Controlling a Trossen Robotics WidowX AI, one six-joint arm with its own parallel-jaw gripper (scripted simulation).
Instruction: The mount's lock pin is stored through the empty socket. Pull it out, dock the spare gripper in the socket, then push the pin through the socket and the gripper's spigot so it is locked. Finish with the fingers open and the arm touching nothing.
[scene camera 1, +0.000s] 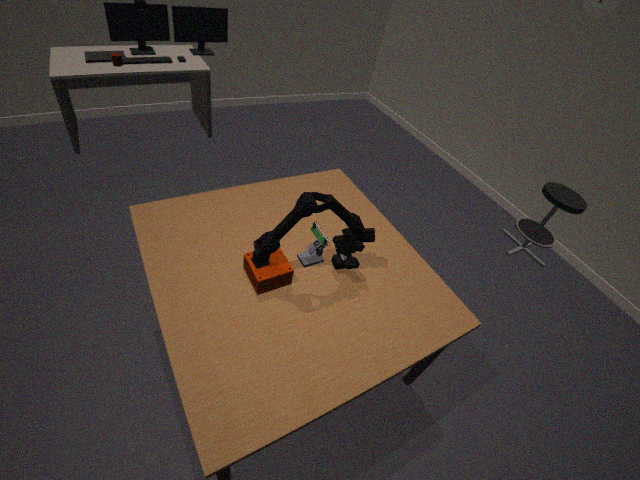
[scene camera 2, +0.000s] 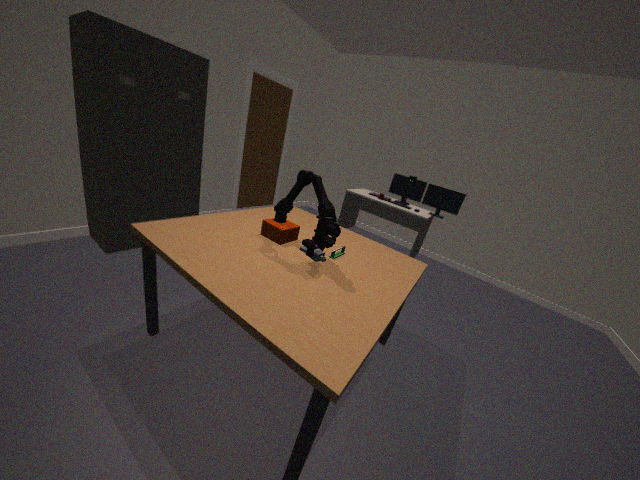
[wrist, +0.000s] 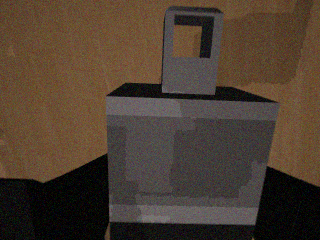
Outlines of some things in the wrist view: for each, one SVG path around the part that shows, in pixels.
My gripper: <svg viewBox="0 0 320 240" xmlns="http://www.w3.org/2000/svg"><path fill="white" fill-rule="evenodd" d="M268 166L261 201L258 206L253 239L320 240L320 186L304 182ZM108 153L45 183L31 179L0 178L0 240L103 240L109 224Z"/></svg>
A spare gripper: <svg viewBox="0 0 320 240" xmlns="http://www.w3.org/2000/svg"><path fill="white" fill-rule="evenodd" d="M171 5L165 10L161 84L124 83L106 95L110 240L252 240L280 103L234 87L216 86L224 13L216 8ZM174 25L202 26L199 58L172 56Z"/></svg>
